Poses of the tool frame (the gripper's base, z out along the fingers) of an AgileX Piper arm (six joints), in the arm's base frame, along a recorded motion.
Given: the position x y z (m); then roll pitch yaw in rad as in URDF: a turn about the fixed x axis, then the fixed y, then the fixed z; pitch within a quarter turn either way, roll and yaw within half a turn.
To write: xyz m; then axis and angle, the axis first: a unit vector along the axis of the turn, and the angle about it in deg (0 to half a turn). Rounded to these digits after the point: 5 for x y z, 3 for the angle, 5 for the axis.
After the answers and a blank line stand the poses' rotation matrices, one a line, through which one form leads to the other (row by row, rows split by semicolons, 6 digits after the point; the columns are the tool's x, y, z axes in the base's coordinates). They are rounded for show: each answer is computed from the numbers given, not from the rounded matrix.
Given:
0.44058 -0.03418 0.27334 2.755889 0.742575 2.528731
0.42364 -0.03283 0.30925 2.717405 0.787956 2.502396
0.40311 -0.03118 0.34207 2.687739 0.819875 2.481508
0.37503 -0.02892 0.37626 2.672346 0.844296 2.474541
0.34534 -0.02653 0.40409 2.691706 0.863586 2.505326
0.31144 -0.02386 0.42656 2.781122 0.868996 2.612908
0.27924 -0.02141 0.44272 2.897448 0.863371 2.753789
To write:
0.44058 -0.03418 0.27334 0.22797 0.97126 0.06837 133.670
0.42364 -0.03283 0.30925 0.22767 0.97097 0.07333 130.667
0.40311 -0.03118 0.34207 0.22734 0.97077 0.07699 128.525
0.37503 -0.02892 0.37626 0.22396 0.97146 0.07812 127.030
0.34534 -0.02653 0.40409 0.21092 0.97480 0.07261 126.403
0.31144 -0.02386 0.42656 0.17875 0.98239 0.05436 127.507
0.27924 -0.02141 0.44272 0.13695 0.99008 0.03155 129.215

-0.602649 0.324860 0.728890; 0.423775 0.904237 -0.052633; -0.676187 0.277166 -0.682605
-0.566053 0.309509 0.764060; 0.420745 0.905504 -0.055098; -0.708913 0.290286 -0.642788
-0.538986 0.297915 0.787871; 0.418383 0.906508 -0.056558; -0.731061 0.299148 -0.613238
-0.521873 0.286225 0.803569; 0.410958 0.909859 -0.057190; -0.747504 0.300387 -0.592458
-0.522579 0.269185 0.808981; 0.386059 0.920713 -0.056980; -0.760177 0.282538 -0.585067
-0.557452 0.239395 0.794945; 0.325636 0.943842 -0.055884; -0.763681 0.227710 -0.604102
-0.601620 0.196863 0.774143; 0.245756 0.967764 -0.055113; -0.760038 0.157093 -0.630607

